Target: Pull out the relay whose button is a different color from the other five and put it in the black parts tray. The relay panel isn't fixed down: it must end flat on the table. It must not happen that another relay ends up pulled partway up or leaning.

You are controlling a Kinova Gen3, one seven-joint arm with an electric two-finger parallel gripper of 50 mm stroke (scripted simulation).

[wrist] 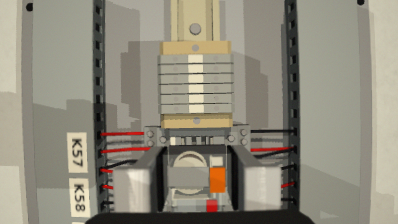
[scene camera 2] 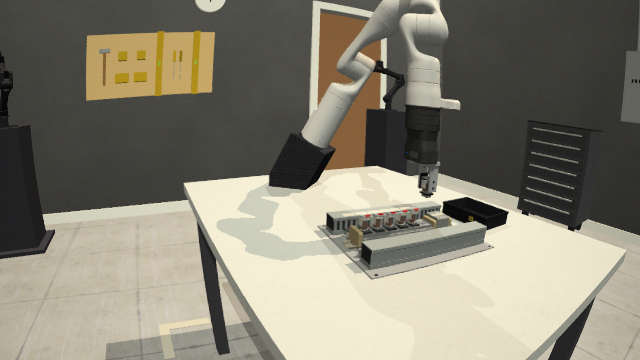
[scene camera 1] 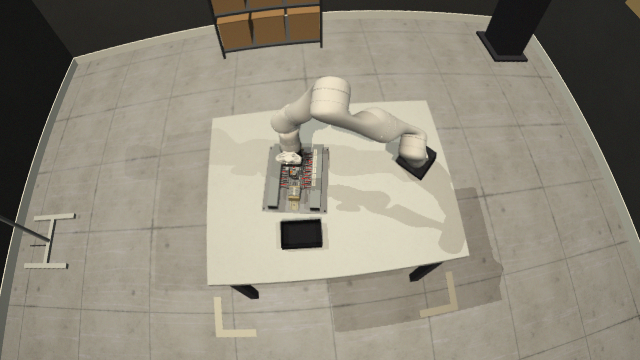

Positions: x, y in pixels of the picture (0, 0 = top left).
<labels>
A black parts tray shows in scene camera 2 (481, 212) and in scene camera 1 (296, 234); in the wrist view it is out of frame.
</labels>
